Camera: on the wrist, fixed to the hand. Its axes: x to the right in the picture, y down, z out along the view.
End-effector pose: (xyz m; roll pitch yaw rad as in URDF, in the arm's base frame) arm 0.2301 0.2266 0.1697 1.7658 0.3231 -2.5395
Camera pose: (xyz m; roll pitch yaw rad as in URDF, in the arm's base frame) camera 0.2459 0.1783 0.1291 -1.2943 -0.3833 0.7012
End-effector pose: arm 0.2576 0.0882 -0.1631 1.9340 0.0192 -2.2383
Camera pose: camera 0.2838 0.0345 -0.1889 -1.4324 -0.0645 1.0045
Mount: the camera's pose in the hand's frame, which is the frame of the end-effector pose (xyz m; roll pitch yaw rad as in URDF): 0.0265 -0.0428 -0.0413 0.5089 -0.0782 3.0630
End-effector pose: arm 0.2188 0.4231 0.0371 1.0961 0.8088 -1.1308
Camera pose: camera 0.2246 0.4511 -0.0214 -0.6322 -0.9136 2.0660
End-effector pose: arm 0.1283 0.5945 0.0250 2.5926 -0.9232 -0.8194
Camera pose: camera 0.1746 0.6300 0.0539 -1.9392 0.9411 2.5058
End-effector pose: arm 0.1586 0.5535 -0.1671 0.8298 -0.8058 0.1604
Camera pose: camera 0.2188 0.5648 -0.1892 -0.3197 0.6951 -2.9749
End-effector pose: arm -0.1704 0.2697 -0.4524 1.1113 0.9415 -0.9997
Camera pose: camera -0.1716 0.3049 -0.5072 -0.6646 -1.0455 2.2123
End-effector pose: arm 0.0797 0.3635 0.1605 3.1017 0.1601 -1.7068
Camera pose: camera 0.1193 0.3253 0.1953 -2.6059 -0.0846 1.5165
